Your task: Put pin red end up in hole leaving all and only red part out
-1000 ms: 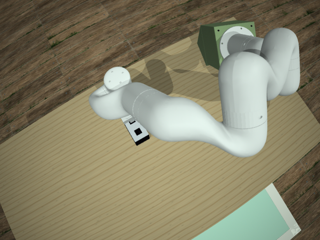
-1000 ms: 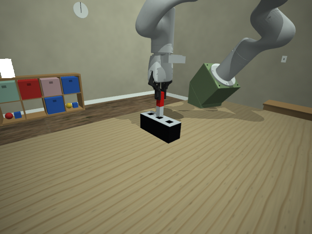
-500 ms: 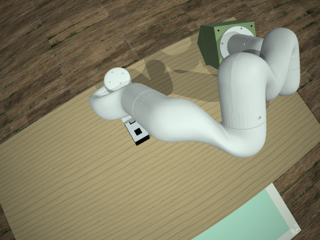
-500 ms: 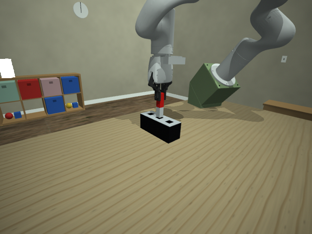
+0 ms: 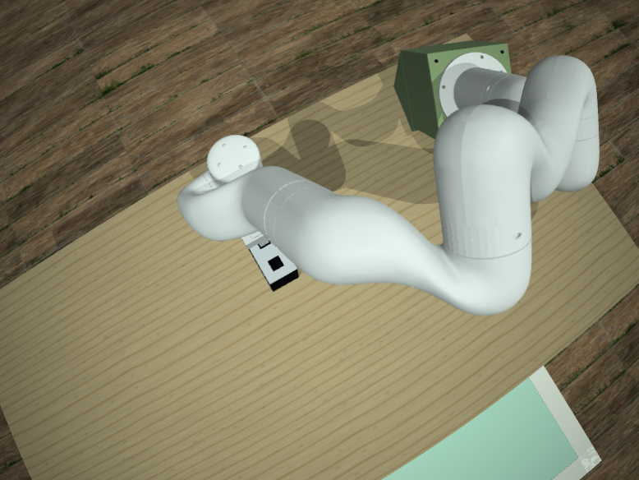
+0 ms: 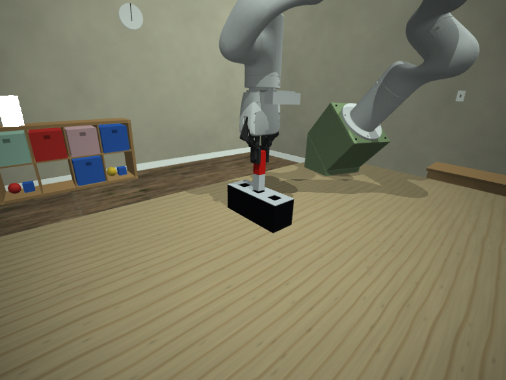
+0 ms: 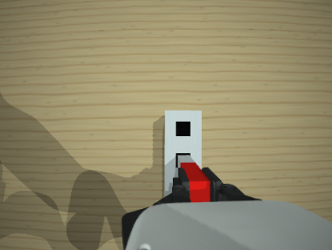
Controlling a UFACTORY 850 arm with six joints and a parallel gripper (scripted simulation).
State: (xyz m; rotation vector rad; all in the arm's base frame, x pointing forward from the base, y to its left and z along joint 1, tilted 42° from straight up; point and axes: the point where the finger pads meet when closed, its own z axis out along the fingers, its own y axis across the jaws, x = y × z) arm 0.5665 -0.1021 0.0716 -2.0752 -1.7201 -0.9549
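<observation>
My gripper is now 20 mm above the pin. Round my hand: block (140 mm below).
</observation>
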